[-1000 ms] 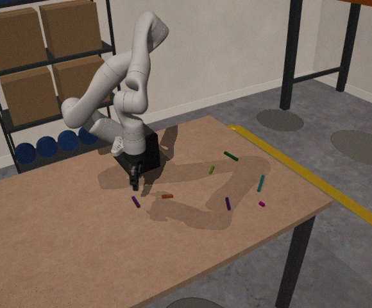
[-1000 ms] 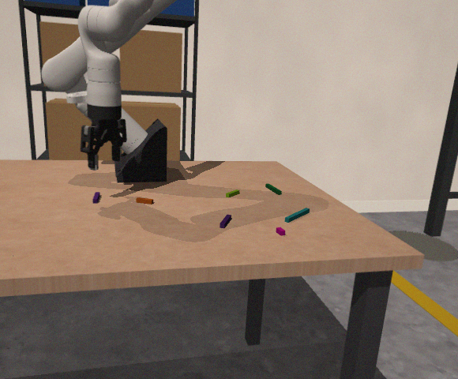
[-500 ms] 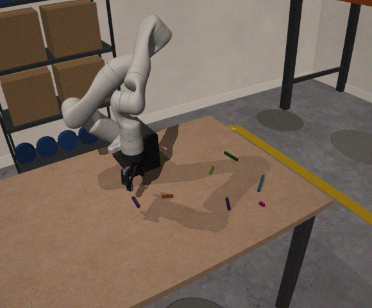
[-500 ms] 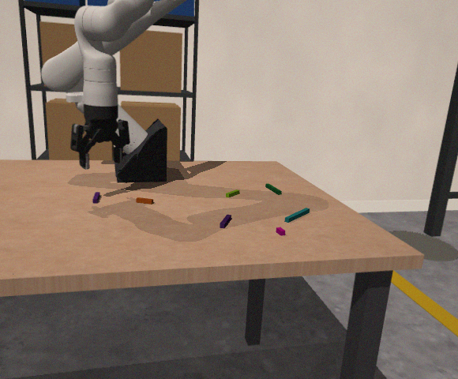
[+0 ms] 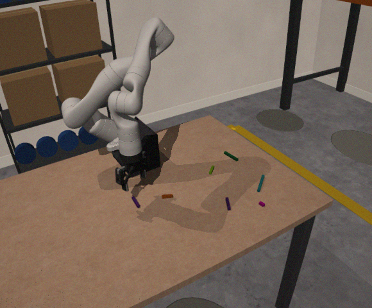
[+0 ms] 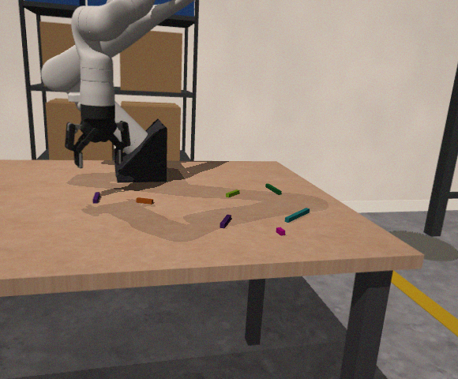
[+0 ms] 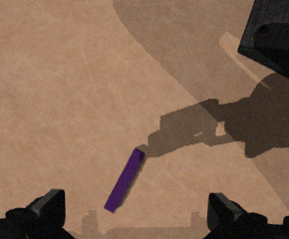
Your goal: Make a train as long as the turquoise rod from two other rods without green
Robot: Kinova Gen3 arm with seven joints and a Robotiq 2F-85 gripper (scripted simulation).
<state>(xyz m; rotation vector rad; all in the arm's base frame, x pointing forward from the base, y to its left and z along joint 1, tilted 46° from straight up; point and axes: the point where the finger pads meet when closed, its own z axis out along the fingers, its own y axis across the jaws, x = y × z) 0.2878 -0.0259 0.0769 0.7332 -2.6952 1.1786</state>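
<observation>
Right now my hand is 80 mm above the purple rod, 10 mm to the left of it and 10 mm short of it. From my hand the other things lie so: orange rod (110 mm to the left, 80 mm below, 30 mm ahead); lime rod (340 mm to the left, 80 mm below, 40 mm behind); magenta rod (390 mm to the left, 230 mm ahead, 80 mm below).
</observation>
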